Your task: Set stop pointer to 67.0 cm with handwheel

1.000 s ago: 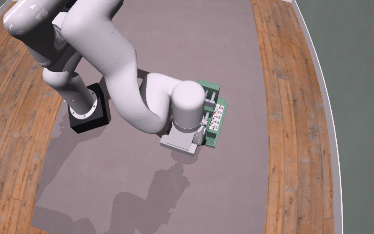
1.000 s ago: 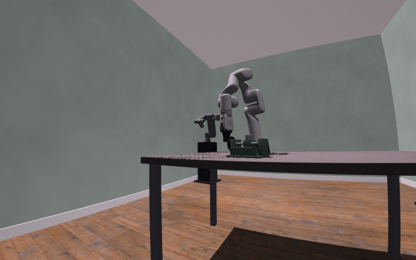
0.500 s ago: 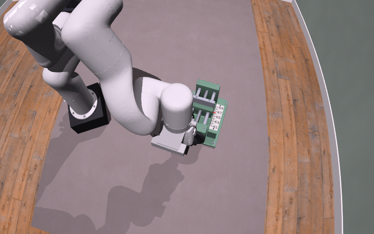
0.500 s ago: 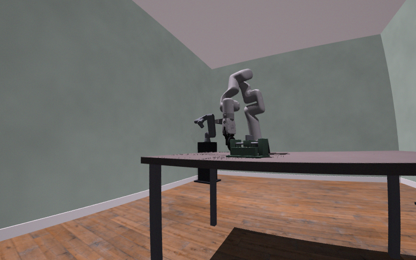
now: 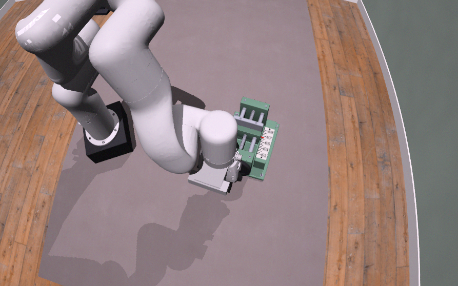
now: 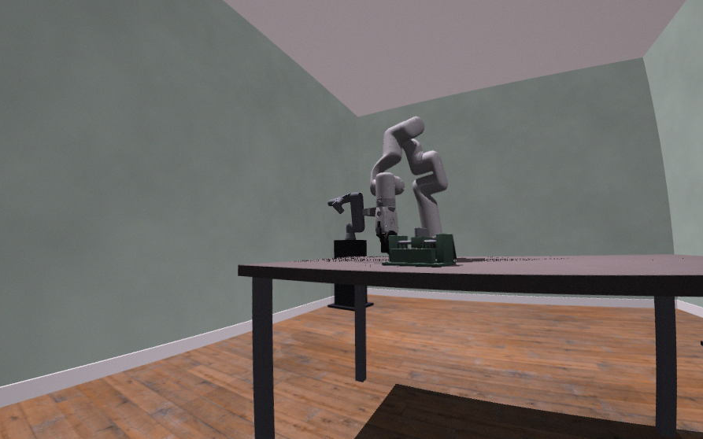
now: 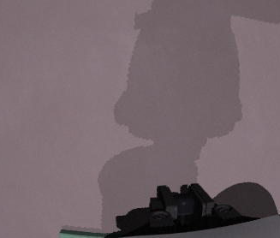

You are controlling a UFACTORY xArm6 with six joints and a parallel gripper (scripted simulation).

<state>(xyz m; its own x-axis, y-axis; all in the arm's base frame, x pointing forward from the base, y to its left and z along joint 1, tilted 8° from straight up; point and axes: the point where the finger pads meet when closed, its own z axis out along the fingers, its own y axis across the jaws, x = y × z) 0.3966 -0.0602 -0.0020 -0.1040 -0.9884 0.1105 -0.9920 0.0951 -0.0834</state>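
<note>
Now: the black handwheel 1 cm ahead of my hand and 2 cm to the left of it. Round my hand: stop block 6 cm ahead, 16 cm to the left, 3 cm above.
</note>
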